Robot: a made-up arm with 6 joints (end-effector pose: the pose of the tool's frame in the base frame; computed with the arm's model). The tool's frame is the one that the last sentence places.
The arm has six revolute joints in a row. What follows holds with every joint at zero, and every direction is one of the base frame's.
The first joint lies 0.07 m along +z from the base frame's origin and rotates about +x.
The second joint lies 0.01 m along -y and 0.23 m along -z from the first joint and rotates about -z.
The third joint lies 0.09 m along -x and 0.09 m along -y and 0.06 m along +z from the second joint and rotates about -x.
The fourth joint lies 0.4 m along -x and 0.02 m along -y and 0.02 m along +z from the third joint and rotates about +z.
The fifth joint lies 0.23 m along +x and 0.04 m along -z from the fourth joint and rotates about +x.
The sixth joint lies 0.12 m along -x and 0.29 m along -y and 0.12 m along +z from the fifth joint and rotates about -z.
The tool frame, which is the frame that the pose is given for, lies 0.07 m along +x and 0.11 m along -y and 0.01 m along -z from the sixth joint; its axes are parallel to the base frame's.
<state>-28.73 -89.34 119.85 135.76 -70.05 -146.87</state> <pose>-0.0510 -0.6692 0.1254 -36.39 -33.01 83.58</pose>
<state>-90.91 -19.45 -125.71 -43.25 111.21 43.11</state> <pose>-0.4716 0.0549 -0.0729 171.22 64.04 12.89</pose>
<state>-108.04 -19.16 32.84 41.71 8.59 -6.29</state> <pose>0.0036 0.0427 0.3286 -159.10 41.05 -55.67</pose>
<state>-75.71 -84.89 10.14 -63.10 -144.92 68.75</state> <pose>-0.0656 -0.1078 0.1819 -173.99 44.07 93.21</pose>
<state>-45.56 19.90 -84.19 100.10 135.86 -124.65</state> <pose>-0.4818 0.1743 -0.1969 -107.51 -17.57 -63.15</pose>
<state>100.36 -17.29 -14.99 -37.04 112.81 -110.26</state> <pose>-0.2868 0.4818 -0.1357 140.85 35.13 -117.94</pose>
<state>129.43 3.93 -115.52 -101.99 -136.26 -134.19</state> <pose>-0.3298 0.2761 0.2913 -62.84 29.10 -113.88</pose>
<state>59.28 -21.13 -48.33 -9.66 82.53 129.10</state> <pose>-0.5019 0.3099 -0.3366 168.35 -0.43 143.56</pose>
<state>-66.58 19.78 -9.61 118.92 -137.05 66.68</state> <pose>-0.8745 -0.0247 0.0530 -108.65 -4.38 139.83</pose>
